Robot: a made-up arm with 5 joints.
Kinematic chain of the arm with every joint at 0, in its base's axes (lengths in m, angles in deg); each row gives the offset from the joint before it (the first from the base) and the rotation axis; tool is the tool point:
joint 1: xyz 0 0 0.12 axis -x
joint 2: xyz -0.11 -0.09 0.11 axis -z
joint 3: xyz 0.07 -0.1 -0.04 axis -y
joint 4: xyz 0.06 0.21 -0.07 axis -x
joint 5: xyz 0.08 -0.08 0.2 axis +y
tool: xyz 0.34 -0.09 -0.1
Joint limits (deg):
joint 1: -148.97..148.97
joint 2: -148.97..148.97
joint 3: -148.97..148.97
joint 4: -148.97..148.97
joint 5: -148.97..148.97
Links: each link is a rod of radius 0.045 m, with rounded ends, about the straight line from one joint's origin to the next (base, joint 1, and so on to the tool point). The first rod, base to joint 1, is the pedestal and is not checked.
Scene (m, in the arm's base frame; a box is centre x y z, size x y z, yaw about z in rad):
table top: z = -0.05
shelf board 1: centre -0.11 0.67 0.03 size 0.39 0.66 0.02 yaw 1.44
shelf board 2: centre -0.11 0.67 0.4 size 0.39 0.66 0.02 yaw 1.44
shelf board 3: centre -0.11 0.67 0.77 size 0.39 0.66 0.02 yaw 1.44
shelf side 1: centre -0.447 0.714 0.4 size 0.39 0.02 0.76 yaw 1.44
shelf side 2: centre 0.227 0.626 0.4 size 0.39 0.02 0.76 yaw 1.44
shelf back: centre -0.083 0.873 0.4 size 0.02 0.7 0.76 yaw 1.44
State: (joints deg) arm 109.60 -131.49 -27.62 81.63 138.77
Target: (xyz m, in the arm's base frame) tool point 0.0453 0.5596 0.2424
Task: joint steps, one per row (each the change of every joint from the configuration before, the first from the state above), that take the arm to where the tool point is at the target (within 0.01 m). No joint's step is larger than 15 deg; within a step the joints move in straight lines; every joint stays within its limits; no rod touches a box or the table.
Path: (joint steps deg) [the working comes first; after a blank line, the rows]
Joints at the target: 115.05 -148.97 114.29 58.66 -6.59
Straight joint move there: touches shelf board 1, the table top.

1: -2.30 -1.14 14.48 -1.22 -9.07
2: -2.30 -1.15 14.47 -1.21 -9.07
3: -2.30 -1.14 14.48 -1.22 -9.07
4: -2.30 -1.15 14.47 -1.22 -9.07
5: -2.30 -1.14 14.48 -1.21 -9.07
6: -2.30 -1.15 14.47 -1.22 -9.07
7: -2.30 -1.14 14.48 -1.22 -9.07
8: -2.30 -1.15 14.48 -1.21 -9.07
9: -2.29 -1.14 14.47 -1.22 -9.07
10: -2.30 -1.15 14.48 -1.22 -9.07
11: 7.11 -1.51 -0.72 -2.70 -13.66
12: 7.11 -1.50 -0.71 -2.70 -13.67
13: 7.11 -1.51 -0.71 -2.70 -13.67
14: 7.11 -1.51 -0.71 -2.70 -13.66

